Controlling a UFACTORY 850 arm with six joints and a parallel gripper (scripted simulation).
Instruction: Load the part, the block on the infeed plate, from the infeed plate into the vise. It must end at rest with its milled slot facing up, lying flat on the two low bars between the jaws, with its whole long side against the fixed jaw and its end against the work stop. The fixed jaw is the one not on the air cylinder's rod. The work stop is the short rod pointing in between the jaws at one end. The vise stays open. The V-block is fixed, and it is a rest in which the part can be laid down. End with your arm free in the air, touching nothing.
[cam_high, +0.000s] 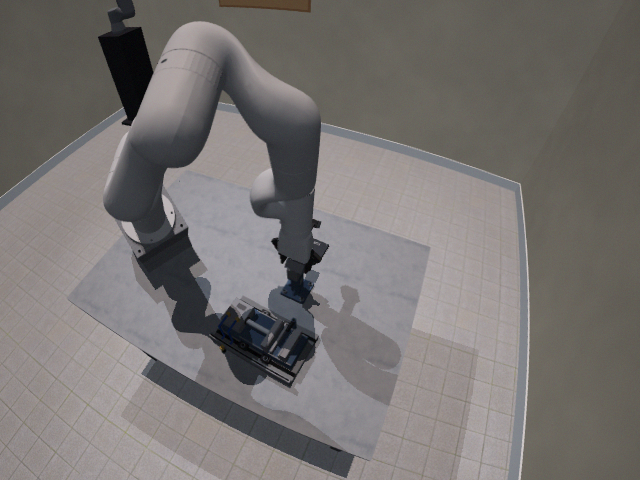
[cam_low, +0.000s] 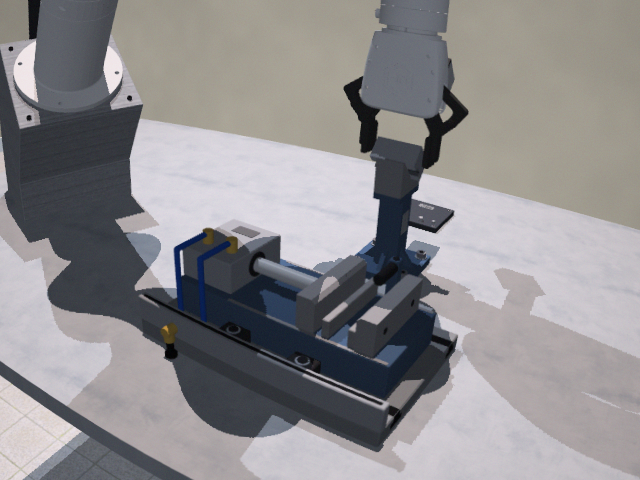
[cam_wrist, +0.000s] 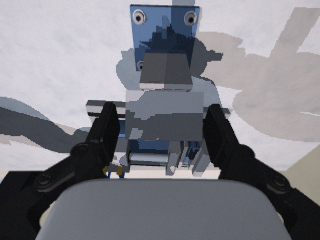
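My hand is 2 cm above the part. The rest, counted from my hand: black work stop 18 cm to the right, 8 cm below, 5 cm ahead; then cylinder rod 21 cm to the right, 9 cm below, 4 cm behind; then blue post 11 cm below.
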